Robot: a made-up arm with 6 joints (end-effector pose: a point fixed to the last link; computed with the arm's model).
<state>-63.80 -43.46 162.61 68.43 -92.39 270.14</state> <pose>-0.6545 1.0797 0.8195 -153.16 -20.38 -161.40</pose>
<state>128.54 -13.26 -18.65 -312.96 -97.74 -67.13</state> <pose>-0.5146 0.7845 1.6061 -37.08 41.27 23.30</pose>
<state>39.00 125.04 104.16 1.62 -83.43 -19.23</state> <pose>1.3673 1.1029 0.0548 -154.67 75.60 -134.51</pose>
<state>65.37 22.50 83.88 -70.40 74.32 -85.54</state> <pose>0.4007 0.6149 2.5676 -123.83 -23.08 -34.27</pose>
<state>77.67 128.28 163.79 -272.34 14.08 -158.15</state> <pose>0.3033 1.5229 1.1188 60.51 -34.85 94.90</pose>
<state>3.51 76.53 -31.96 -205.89 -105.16 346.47</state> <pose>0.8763 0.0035 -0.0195 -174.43 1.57 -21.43</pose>
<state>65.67 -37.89 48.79 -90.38 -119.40 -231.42</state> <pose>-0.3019 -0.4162 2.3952 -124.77 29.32 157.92</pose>
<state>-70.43 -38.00 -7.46 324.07 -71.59 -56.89</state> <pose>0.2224 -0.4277 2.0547 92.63 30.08 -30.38</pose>
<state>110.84 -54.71 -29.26 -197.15 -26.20 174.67</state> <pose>-0.1170 0.3510 1.9664 29.82 -50.04 99.14</pose>
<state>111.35 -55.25 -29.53 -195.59 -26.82 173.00</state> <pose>-0.1179 0.3413 1.9656 29.71 -51.15 100.20</pose>
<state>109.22 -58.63 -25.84 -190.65 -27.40 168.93</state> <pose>-0.0696 0.2304 2.0322 28.86 -59.43 99.59</pose>
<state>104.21 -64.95 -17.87 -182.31 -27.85 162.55</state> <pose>0.0087 -0.0252 2.1276 23.49 -74.87 100.07</pose>
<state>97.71 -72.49 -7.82 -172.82 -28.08 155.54</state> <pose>0.0451 -0.3852 2.1570 -109.15 -85.76 -135.10</pose>
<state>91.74 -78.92 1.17 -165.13 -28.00 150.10</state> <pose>0.0073 -0.7118 2.0966 -142.13 -71.42 -110.47</pose>
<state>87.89 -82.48 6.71 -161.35 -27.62 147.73</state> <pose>-0.0506 -0.8954 2.0256 -147.16 -63.15 -111.27</pose>
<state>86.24 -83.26 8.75 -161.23 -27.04 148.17</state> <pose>-0.0798 -0.9482 2.0028 -149.51 -61.05 -111.35</pose>
